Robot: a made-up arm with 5 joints. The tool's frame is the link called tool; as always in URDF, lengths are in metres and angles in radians. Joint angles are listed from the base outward.
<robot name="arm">
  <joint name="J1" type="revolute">
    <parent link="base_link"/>
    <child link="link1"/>
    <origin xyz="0.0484 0.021 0.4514" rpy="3.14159 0 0"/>
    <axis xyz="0 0 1"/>
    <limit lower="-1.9" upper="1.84"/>
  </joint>
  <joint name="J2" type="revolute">
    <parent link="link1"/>
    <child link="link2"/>
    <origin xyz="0.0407 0.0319 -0.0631" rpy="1.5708 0 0"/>
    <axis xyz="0 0 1"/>
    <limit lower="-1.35" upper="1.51"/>
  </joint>
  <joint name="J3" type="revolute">
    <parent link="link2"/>
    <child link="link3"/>
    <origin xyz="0.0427 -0.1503 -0.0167" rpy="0 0 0"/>
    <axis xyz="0 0 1"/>
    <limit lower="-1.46" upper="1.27"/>
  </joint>
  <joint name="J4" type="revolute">
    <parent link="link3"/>
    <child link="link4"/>
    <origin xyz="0.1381 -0.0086 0.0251" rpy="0 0 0"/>
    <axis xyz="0 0 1"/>
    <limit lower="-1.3" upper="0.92"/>
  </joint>
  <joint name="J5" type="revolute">
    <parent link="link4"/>
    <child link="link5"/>
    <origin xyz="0.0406 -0.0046 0.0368" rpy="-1.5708 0 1.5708"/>
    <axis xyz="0 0 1"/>
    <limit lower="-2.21" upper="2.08"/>
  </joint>
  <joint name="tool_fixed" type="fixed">
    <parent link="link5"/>
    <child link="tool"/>
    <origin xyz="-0.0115 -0.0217 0.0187" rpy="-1.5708 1.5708 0"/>
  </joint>
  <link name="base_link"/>
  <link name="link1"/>
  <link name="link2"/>
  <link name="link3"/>
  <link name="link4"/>
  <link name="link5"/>
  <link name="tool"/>
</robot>
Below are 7 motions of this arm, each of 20 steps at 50 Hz.
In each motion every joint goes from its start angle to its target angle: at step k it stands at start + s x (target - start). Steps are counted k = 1, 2, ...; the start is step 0. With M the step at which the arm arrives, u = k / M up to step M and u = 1 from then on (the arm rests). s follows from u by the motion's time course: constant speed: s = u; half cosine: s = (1 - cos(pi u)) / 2; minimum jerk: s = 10 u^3 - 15 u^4 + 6 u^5.
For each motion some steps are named. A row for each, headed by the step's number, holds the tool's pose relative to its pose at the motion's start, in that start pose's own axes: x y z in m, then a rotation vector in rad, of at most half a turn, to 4 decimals.
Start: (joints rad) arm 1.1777 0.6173 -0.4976 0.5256 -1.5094
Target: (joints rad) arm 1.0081 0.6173 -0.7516 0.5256 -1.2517
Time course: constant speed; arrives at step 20
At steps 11, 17, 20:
11: -0.0176 -0.0331 -0.0201 -0.1922 0.1489 -0.0593
17: -0.0294 -0.0509 -0.0290 -0.2918 0.2343 -0.0859
20: -0.0359 -0.0596 -0.0328 -0.3401 0.2780 -0.0976

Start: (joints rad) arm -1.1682 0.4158 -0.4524 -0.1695 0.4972
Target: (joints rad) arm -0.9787 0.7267 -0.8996 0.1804 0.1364
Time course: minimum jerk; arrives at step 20
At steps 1, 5, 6, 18, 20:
1: 0.0000 0.0000 0.0000 0.0004 -0.0001 -0.0003
5: 0.0040 -0.0044 0.0044 0.0335 -0.0069 -0.0285
6: 0.0063 -0.0070 0.0070 0.0530 -0.0114 -0.0448
18: 0.0277 -0.0474 0.0465 0.3365 -0.1123 -0.2604
20: 0.0278 -0.0479 0.0470 0.3395 -0.1137 -0.2625

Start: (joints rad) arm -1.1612 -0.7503 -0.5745 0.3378 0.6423
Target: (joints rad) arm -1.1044 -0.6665 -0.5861 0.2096 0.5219
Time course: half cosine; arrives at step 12
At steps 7, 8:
7: 0.0100 -0.0071 -0.0048 0.0456 -0.0358 0.0181
8: 0.0119 -0.0086 -0.0057 0.0543 -0.0424 0.0219

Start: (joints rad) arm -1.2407 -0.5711 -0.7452 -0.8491 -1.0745
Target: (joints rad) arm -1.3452 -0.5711 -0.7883 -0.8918 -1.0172
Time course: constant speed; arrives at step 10
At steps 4, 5, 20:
4: 0.0010 0.0015 -0.0025 0.0113 0.0183 0.0377
5: 0.0012 0.0019 -0.0031 0.0140 0.0227 0.0473
20: 0.0024 0.0041 -0.0060 0.0268 0.0430 0.0968

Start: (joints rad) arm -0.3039 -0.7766 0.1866 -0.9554 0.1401
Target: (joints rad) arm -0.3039 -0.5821 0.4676 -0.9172 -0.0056
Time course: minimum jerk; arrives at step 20
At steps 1, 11, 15, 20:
1: 0.0000 -0.0001 0.0000 0.0002 0.0001 -0.0006
11: -0.0218 -0.0410 -0.0050 0.0858 0.0295 -0.3034
15: -0.0360 -0.0589 -0.0070 0.1283 0.0344 -0.4596
20: -0.0412 -0.0645 -0.0076 0.1425 0.0346 -0.5130

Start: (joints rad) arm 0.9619 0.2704 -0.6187 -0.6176 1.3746
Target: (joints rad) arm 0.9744 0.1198 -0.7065 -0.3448 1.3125
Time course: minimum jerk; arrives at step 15
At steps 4, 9, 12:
4: 0.0018 0.0010 0.0062 0.0063 0.0039 -0.0017
9: 0.0083 0.0057 0.0355 0.0354 0.0219 -0.0099
12: 0.0102 0.0081 0.0493 0.0489 0.0301 -0.0139

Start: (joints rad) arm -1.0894 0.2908 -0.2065 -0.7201 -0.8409
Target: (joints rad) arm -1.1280 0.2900 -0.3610 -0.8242 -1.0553
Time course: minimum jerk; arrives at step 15
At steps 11, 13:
11: 0.0028 0.0110 -0.0184 0.2106 0.1984 0.1155
13: 0.0029 0.0123 -0.0204 0.2354 0.2229 0.1268

